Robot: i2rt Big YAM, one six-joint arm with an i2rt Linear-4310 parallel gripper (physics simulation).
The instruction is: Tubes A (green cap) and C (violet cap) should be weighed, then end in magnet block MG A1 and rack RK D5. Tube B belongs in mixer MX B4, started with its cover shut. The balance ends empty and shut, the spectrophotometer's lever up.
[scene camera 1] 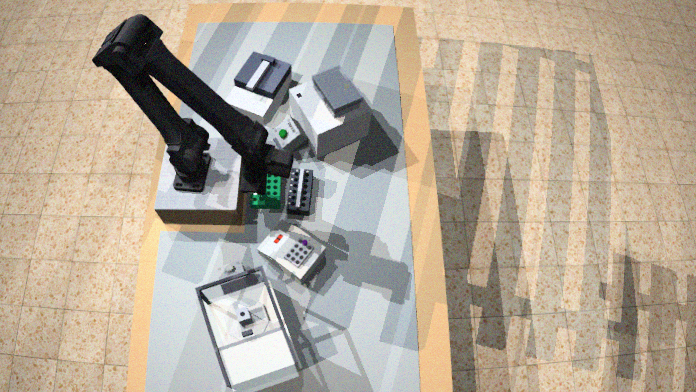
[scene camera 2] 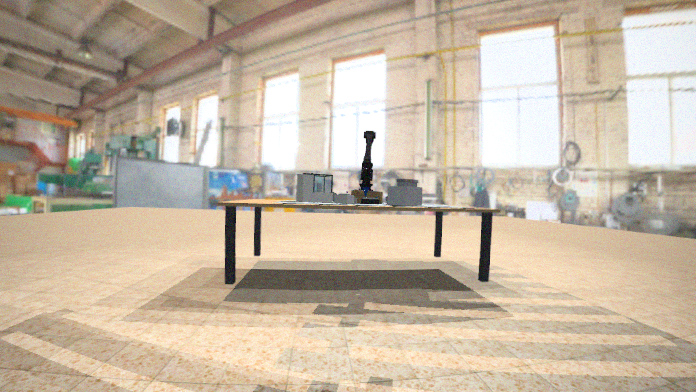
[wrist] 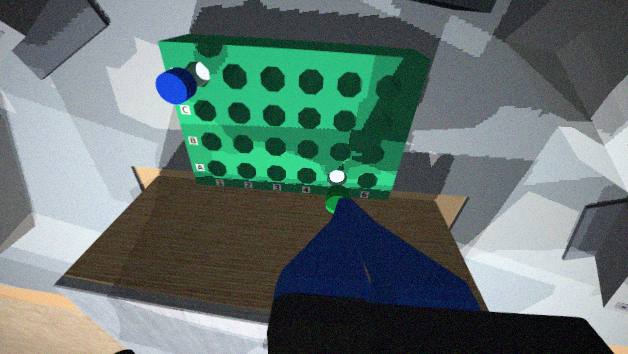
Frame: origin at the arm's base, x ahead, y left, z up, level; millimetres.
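Seen in the pictures: gripper, fingertip midpoint: (scene camera 1: 254, 190) (scene camera 2: 365, 196) (wrist: 343, 207); arm's base, origin of the base link: (scene camera 1: 192, 172).
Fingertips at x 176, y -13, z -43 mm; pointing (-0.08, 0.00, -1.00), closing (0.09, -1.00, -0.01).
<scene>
Offsets run from my fingertips to a thing's middle. "spot": to the spot under its first point.
A green rack {24 mm ahead, 35 mm left, 41 mm down} (scene camera 1: 273, 187) (wrist: 290, 102) with lettered rows stands beside the arm's pedestal. The green-capped tube {1 mm back, 3 mm left, 25 mm down} (wrist: 334, 201) sits in its hole A5. A blue-capped tube {48 mm ahead, 85 mm left, 25 mm down} (wrist: 175, 86) stands in the far corner hole of column 1. My gripper (wrist: 343, 207) (scene camera 2: 363, 190) has its blue fingers shut together, with the tips right at the green cap and nothing visibly between them. A violet-capped tube {161 mm ahead, 149 mm right, 8 mm up} (scene camera 1: 304, 241) stands in a white device with a grid of holes and a red button {spot: 86 mm ahead, 132 mm right, 8 mm down} (scene camera 1: 278, 238).
A dark tube rack {126 mm ahead, 28 mm left, 32 mm down} (scene camera 1: 299, 190) stands right of the green rack. A glass-walled balance {spot: 82 mm ahead, 484 mm right, 152 mm up} (scene camera 1: 252, 360) stands at the near end. Two white instruments with grey lids {spot: 45 mm back, 363 mm left, 32 mm up} (scene camera 1: 260, 80) {spot: 204 mm ahead, 209 mm left, 114 mm up} (scene camera 1: 335, 112) and a green button box {spot: 57 mm ahead, 183 mm left, 13 mm up} (scene camera 1: 283, 134) stand at the far end. The wooden pedestal top (wrist: 197, 228) lies under my wrist.
</scene>
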